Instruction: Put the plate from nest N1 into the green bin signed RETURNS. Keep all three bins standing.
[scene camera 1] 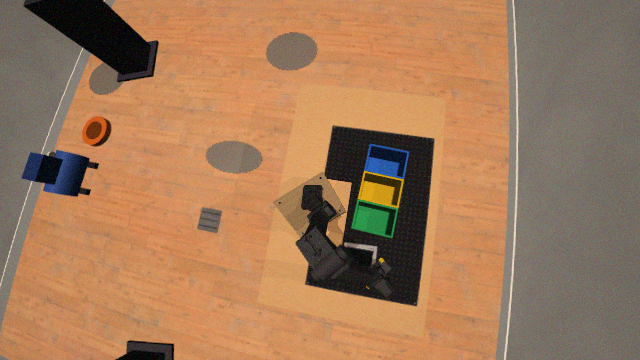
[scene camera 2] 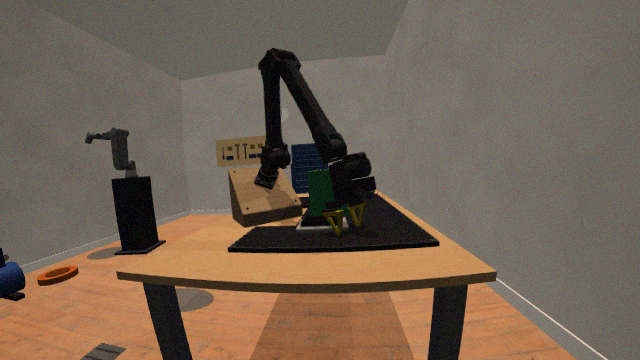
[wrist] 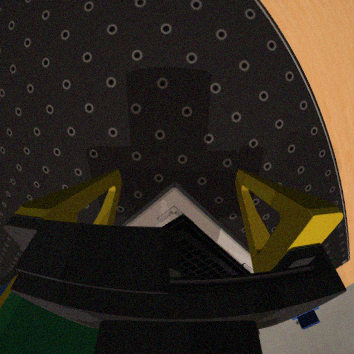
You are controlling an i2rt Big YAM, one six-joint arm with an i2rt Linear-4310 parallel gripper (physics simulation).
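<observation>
The black gridded plate (scene camera 1: pixel 361 256) (scene camera 2: pixel 314 220) (wrist: pixel 207 257) lies in a pale square nest (scene camera 1: pixel 361 245) (scene camera 2: pixel 300 226) (wrist: pixel 225 240); no nest label is readable. My gripper (scene camera 1: pixel 374 274) (scene camera 2: pixel 348 229) (wrist: pixel 177 175) is open, its yellow fingers pointing down over the mat, above and beyond the nest's near corner in the wrist view. Nothing is between the fingers. The gripper body hides part of the plate and nest in the wrist view. The green bin (scene camera 1: pixel 374 219) (scene camera 2: pixel 319 192) (wrist: pixel 40 325) stands upright close to the nest. No sign text is readable.
The yellow bin (scene camera 1: pixel 380 191) and blue bin (scene camera 1: pixel 386 162) stand upright in a row with the green one. A sloped wooden block (scene camera 1: pixel 295 202) (scene camera 2: pixel 250 202) carries the arm's base. The black mat (scene camera 1: pixel 417 200) (scene camera 2: pixel 390 238) (wrist: pixel 165 55) lies on the wooden table (scene camera 1: pixel 370 107) (scene camera 2: pixel 280 270).
</observation>
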